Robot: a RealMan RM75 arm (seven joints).
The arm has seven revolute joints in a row. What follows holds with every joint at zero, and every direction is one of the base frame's.
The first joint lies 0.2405 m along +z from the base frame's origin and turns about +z.
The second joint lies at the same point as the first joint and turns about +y.
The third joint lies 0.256 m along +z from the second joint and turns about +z.
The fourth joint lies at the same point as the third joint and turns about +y.
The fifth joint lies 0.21 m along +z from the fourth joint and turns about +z.
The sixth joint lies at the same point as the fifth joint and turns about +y.
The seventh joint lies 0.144 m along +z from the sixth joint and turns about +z.
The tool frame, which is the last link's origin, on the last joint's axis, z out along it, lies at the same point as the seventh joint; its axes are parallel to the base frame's.
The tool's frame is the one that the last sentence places.
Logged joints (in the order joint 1, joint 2, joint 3, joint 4, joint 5, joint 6, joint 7), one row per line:
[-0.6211, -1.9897, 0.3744, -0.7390, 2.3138, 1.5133, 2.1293]
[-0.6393, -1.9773, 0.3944, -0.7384, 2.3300, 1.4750, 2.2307]
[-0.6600, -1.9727, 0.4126, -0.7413, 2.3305, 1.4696, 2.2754]
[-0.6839, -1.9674, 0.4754, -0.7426, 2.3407, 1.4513, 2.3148]
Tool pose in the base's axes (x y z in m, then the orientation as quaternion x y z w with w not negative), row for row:
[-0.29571, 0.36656, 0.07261, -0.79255, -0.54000, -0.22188, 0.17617]
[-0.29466, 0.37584, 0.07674, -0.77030, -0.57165, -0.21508, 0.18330]
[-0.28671, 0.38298, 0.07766, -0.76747, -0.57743, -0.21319, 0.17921]
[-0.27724, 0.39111, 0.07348, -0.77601, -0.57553, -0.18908, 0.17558]
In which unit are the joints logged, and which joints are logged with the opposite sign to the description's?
The joints are logged in radians. Opposite sign: joint 4, joint 7.
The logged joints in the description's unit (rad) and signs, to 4 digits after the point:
[-0.6211, -1.9897, 0.3744, 0.7390, 2.3138, 1.5133, -2.1293]
[-0.6393, -1.9773, 0.3944, 0.7384, 2.3300, 1.4750, -2.2307]
[-0.6600, -1.9727, 0.4126, 0.7413, 2.3305, 1.4696, -2.2754]
[-0.6839, -1.9674, 0.4754, 0.7426, 2.3407, 1.4513, -2.3148]

